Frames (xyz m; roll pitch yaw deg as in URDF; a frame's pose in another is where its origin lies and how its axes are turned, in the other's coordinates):
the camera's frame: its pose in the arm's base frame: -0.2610 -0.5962 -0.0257 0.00 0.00 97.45
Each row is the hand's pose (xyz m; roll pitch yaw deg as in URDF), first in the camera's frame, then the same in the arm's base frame.
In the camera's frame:
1: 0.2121 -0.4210 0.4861 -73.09 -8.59 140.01
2: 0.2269 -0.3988 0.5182 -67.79 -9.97 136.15
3: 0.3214 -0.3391 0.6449 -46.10 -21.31 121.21
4: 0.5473 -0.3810 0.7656 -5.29 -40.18 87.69
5: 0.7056 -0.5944 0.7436 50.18 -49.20 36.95
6: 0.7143 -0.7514 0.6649 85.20 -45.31 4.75
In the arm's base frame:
1: 0.1289 -0.3313 0.4604 -73.09 -8.59 -122.54
2: 0.1050 -0.3195 0.4925 -67.79 -9.97 -126.40
3: 0.0336 -0.2335 0.6192 -46.10 -21.31 -141.34
4: 0.0458 -0.0041 0.7399 -5.29 -40.18 -174.86
5: 0.2369 0.1805 0.7179 50.18 -49.20 134.40
6: 0.3914 0.2095 0.6392 85.20 -45.31 102.20

